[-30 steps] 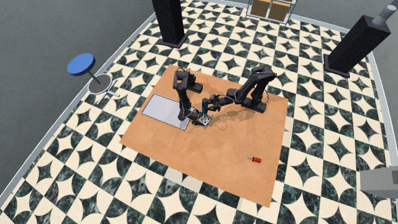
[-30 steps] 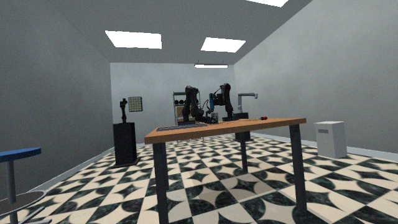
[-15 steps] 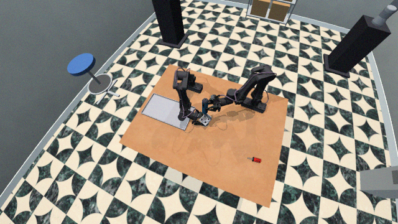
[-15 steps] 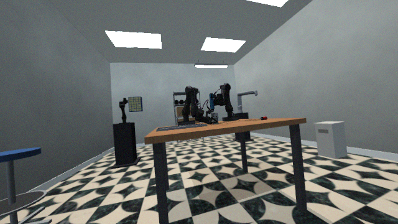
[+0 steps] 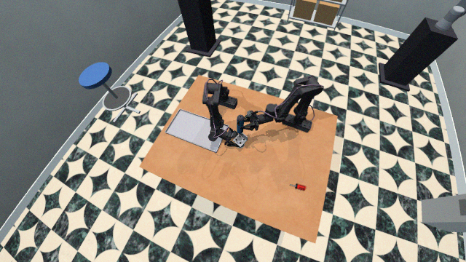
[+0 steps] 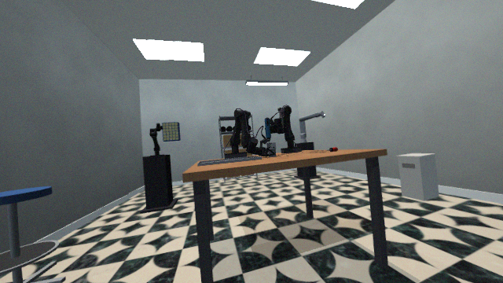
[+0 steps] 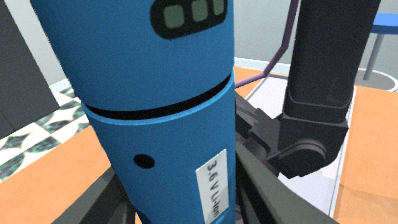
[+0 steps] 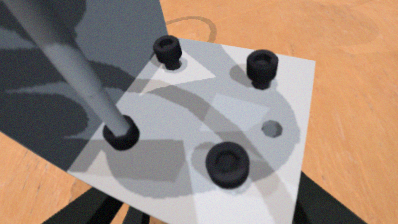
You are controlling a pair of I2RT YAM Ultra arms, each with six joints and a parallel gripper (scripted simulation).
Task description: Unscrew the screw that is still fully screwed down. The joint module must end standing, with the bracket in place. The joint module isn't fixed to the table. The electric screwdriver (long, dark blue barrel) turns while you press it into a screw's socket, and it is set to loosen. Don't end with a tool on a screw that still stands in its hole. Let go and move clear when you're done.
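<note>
Right now the round joint module is right at my right hand. From my right hand the other things lie so: grey mat: 10 mm ahead, 330 mm to the right, 20 mm below; grey bracket: 50 mm above; screw: 10 mm ahead, 20 mm to the right, 50 mm above.
</note>
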